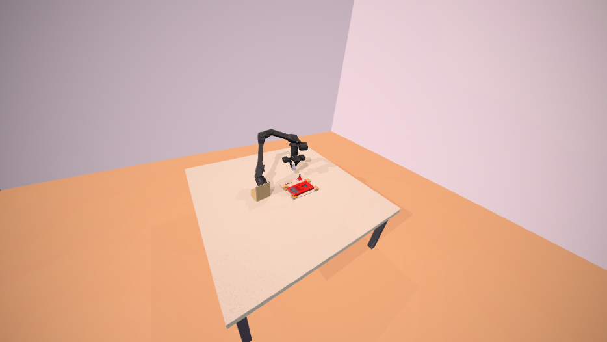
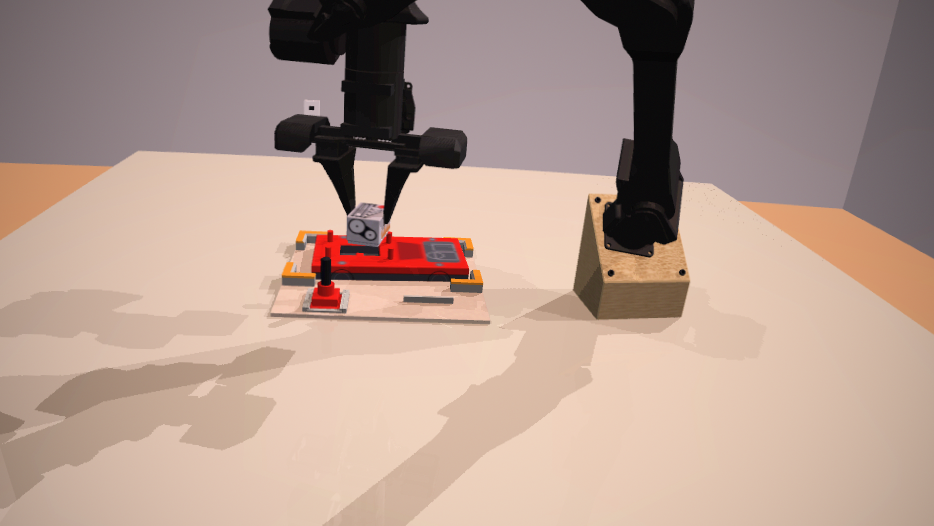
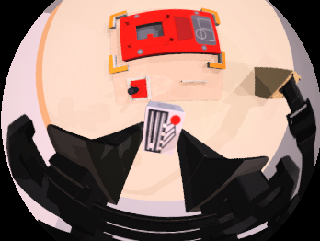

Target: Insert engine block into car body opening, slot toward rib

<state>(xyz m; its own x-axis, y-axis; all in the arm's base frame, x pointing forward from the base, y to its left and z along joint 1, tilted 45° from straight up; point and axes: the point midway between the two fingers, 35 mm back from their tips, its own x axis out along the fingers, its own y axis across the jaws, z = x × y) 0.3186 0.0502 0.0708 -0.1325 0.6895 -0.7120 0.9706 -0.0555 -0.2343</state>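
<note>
Now: the pale plate 10 mm behind my gripper tip, 130 mm to the right of it and 110 mm below it. The rest, counted from my gripper tip: black post (50 mm ahead, 40 mm to the right, 90 mm below); then grey engine block (10 mm below).
</note>
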